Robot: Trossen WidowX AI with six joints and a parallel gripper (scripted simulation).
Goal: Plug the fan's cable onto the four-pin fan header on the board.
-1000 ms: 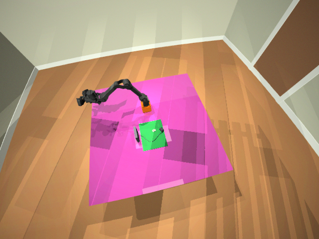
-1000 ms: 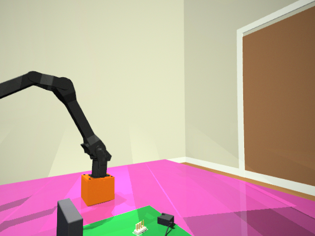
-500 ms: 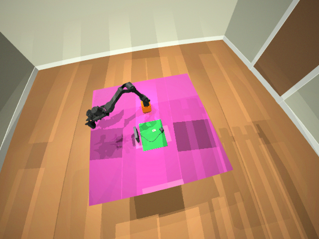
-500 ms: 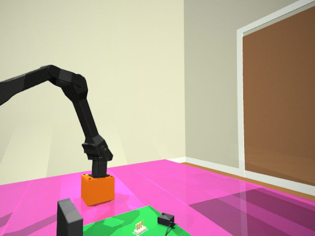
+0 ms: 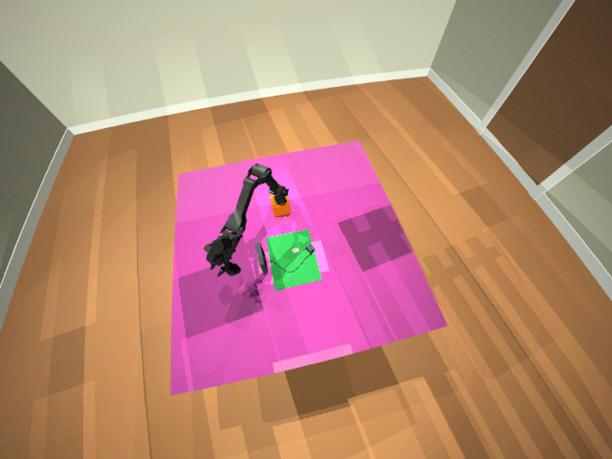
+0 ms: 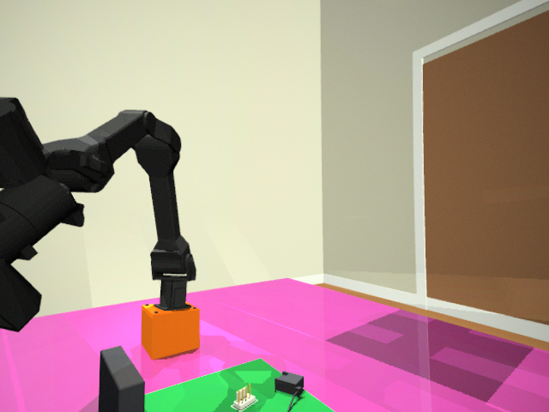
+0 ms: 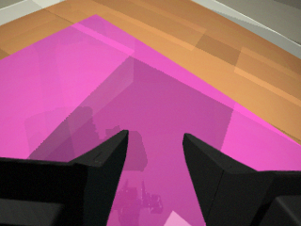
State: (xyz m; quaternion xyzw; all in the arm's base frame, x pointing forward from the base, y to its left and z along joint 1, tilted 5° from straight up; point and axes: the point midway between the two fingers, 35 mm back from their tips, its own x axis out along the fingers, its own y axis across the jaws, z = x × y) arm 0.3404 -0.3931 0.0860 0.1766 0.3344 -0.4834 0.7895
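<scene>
Now: gripper tip 47 cm to the right of the fan plug, 18 cm above it and 3 cm past it. Also, from my gripper tip: four-pin header: 39 cm to the left, 19 cm below, 5 cm behind; then green board: 36 cm to the left, 20 cm below, 2 cm behind; then dark fan: 22 cm to the left, 13 cm below, 5 cm behind.
</scene>
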